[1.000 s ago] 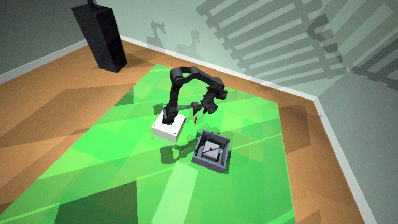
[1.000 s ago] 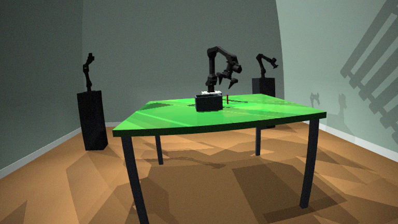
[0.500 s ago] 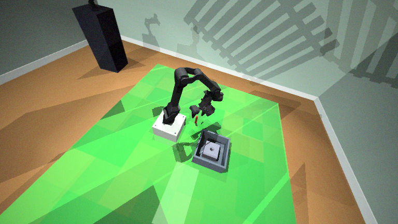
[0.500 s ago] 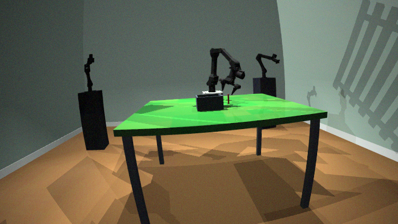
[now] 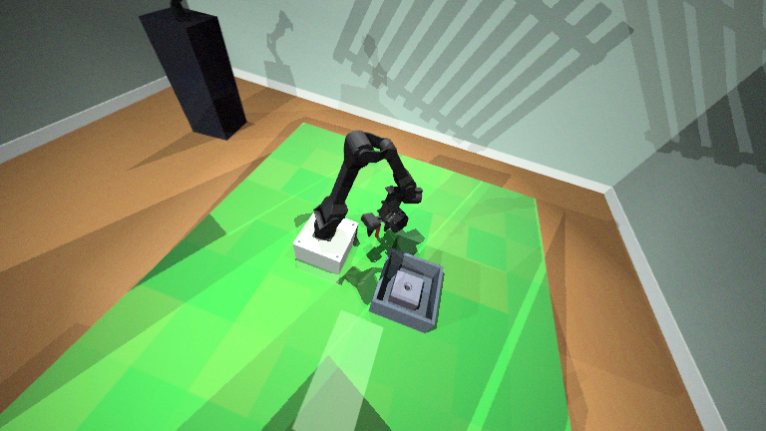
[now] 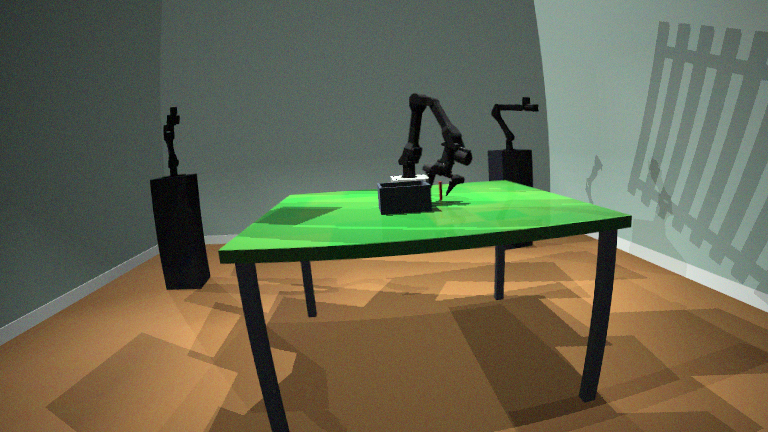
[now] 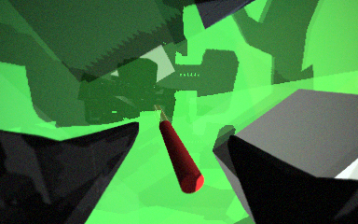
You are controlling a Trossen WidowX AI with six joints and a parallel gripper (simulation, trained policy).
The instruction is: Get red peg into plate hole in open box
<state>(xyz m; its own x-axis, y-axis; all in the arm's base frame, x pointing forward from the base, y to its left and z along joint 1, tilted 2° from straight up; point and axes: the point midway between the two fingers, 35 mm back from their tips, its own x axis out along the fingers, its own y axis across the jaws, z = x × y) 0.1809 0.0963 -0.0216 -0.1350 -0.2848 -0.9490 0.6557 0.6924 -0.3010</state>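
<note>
The red peg is 1 cm to the left of my gripper tip and 1 cm above it. Also, from my gripper tip: grey box (14 cm ahead, 18 cm to the right, 1 cm below); then pale plate (14 cm ahead, 18 cm to the right, 1 cm above).
</note>
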